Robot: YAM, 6 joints.
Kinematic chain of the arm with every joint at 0, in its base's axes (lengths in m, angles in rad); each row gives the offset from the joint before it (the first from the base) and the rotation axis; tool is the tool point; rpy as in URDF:
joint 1: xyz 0 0 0.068 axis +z
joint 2: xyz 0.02 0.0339 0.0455 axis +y
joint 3: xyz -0.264 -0.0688 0 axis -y
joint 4: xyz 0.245 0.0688 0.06 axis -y
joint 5: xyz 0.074 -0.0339 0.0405 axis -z
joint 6: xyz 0.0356 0 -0.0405 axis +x
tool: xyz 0 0 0 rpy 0 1.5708 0
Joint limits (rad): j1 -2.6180..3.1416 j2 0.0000..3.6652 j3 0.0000..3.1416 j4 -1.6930..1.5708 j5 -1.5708..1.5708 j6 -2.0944..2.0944
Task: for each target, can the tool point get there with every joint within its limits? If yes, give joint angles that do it. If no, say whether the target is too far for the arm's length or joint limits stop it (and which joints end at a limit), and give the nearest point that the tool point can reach.
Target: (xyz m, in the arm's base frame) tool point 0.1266 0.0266 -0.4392
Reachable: no: joint limits stop it (at a limit: joint 2) | nearest point 0.1467 0.0308 -0.3666 | short by 0.075 m
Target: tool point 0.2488 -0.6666 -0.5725
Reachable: no: too far | nearest point 0.1681 -0.4503 -0.2962 | short by 0.360 m
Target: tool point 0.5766 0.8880 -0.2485
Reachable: no: too far | nearest point 0.3327 0.5124 -0.0924 | short by 0.474 m
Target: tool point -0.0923 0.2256 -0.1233
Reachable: yes | joints 1.9250 2.6893 0.6985 0.7125 -0.2365 0.3991
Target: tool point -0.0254 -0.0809 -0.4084
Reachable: no: joint limits stop it (at a limit: joint 2) | nearest point -0.0325 -0.1035 -0.3521 | short by 0.061 m
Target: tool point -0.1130 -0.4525 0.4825
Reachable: yes | joints -1.7481 2.2571 2.7506 -0.5394 1.0793 -0.7058
